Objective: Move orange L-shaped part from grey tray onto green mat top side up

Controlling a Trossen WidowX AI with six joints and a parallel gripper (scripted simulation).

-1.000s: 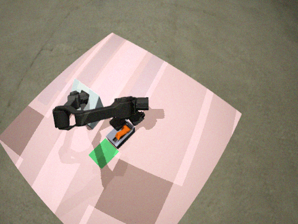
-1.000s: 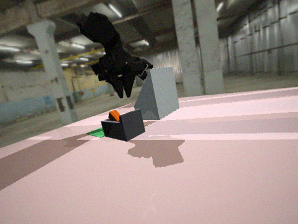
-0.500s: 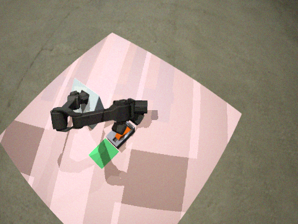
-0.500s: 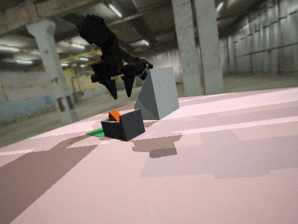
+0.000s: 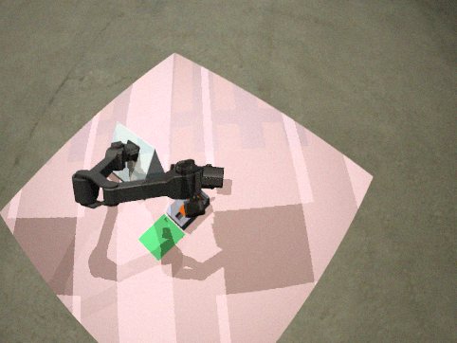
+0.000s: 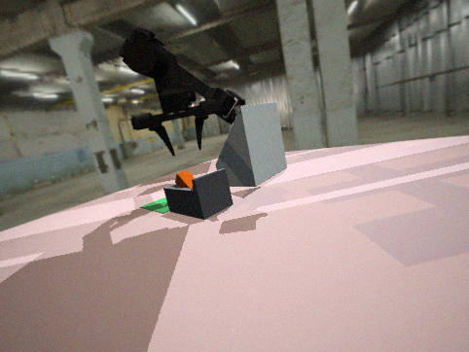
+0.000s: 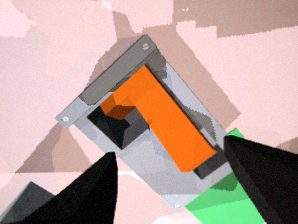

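Now: the orange L-shaped part 100 mm below my gripper tip and 20 mm behind it. Round my gripper tip: green mat: 170 mm to the right, 160 mm below, 40 mm behind.
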